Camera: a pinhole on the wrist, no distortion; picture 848 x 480 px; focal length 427.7 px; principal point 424.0 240.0 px. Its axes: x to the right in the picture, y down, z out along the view. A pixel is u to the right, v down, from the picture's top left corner.
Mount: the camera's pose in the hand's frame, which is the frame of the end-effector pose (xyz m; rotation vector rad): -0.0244 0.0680 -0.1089 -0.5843 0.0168 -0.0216
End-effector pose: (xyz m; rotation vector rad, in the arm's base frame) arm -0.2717 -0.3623 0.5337 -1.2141 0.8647 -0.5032
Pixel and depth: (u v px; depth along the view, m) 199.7 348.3 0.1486
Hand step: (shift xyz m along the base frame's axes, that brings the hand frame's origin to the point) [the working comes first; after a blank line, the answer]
In the camera's frame: -0.0779 0.0376 0.1486

-0.0818 0.1254 -0.1445
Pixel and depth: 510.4 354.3 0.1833
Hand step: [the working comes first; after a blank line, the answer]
In the camera's frame: 0.0370 0.0490 0.1833

0.0016 0.0597 -0.2017
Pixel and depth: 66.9 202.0 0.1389
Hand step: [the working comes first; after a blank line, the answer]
In the camera's frame: -0.1160 -0.0123 0.1389

-0.0843 0.1525 -0.0870
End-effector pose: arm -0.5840 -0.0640 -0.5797 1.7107 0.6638 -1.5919
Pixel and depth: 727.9 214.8 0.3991
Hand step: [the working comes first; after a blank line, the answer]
In the camera's frame: 0.2836 -0.0235 0.3991

0.0828 -0.3691 -0.2271
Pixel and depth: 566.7 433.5 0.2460
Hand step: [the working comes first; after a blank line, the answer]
In the camera's frame: 0.0821 0.1113 0.2460

0.2115 -0.2164 -0.0213
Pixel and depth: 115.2 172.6 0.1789
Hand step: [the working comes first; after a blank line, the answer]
In the camera's frame: -0.1292 -0.0282 0.1789

0.0589 -0.1223 0.1696
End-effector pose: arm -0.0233 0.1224 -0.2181 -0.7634 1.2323 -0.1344
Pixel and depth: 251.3 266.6 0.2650
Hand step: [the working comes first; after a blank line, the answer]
In the camera's frame: -0.1070 0.0165 0.2650

-0.0224 0.2804 -0.0233
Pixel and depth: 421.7 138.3 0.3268
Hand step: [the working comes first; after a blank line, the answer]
In the camera's frame: -0.0018 -0.0777 0.3268

0.1200 0.2405 -0.0669
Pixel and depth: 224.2 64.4 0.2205
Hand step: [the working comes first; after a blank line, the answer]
In the camera's frame: -0.1030 -0.0905 0.2205

0.0318 0.2044 0.0455
